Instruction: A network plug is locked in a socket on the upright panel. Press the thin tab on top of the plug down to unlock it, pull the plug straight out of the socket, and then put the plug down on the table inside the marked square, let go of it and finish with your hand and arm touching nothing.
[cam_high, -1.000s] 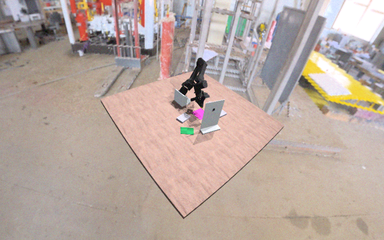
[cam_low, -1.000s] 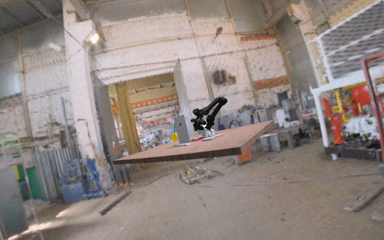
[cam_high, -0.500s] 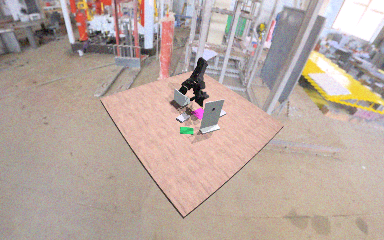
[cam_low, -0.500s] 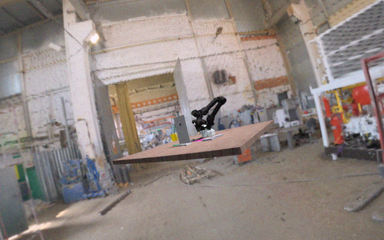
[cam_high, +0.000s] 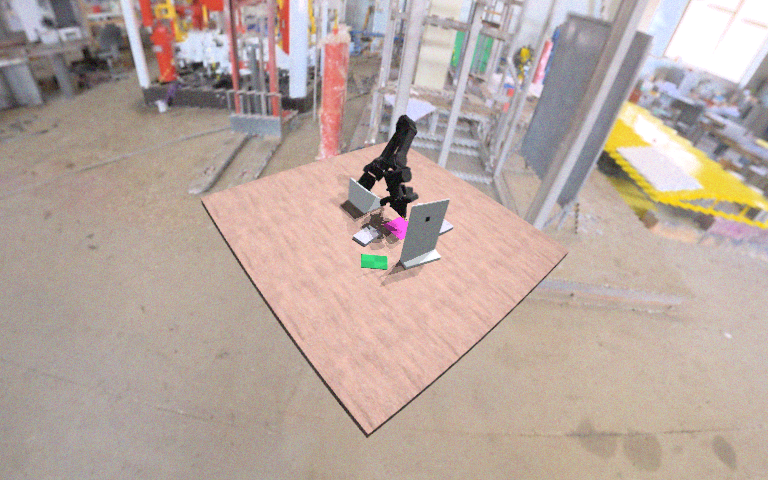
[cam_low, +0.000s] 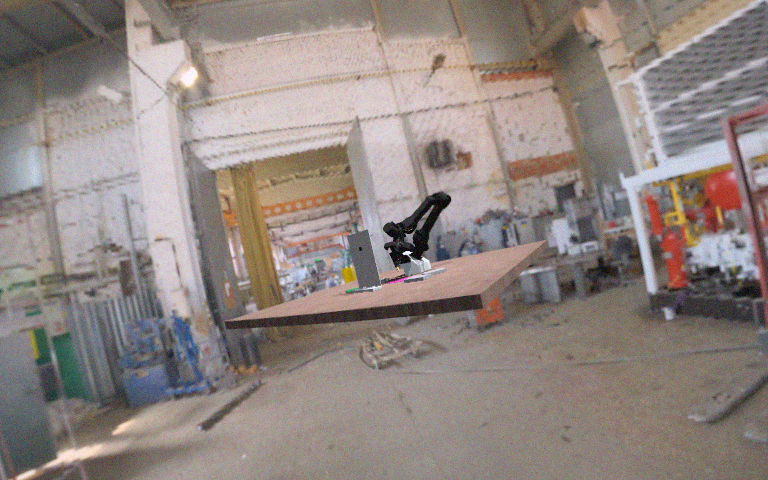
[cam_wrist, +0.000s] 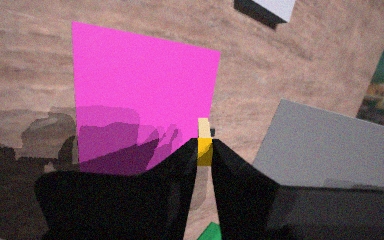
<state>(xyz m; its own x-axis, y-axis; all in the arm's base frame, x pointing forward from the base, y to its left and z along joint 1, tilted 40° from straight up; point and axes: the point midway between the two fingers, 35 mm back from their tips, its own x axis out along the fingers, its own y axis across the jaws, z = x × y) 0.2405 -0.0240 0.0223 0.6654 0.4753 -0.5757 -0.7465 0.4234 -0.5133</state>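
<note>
Right now the magenta marked square is 1 cm behind my gripper tip and 6 cm below it. From my gripper tip the other things lie so: green patch (6 cm ahead, 25 cm to the right, 6 cm below); then yellow plug (right at my gripper tip); then light-grey panel (16 cm ahead, 9 cm to the right, 6 cm above).
</note>
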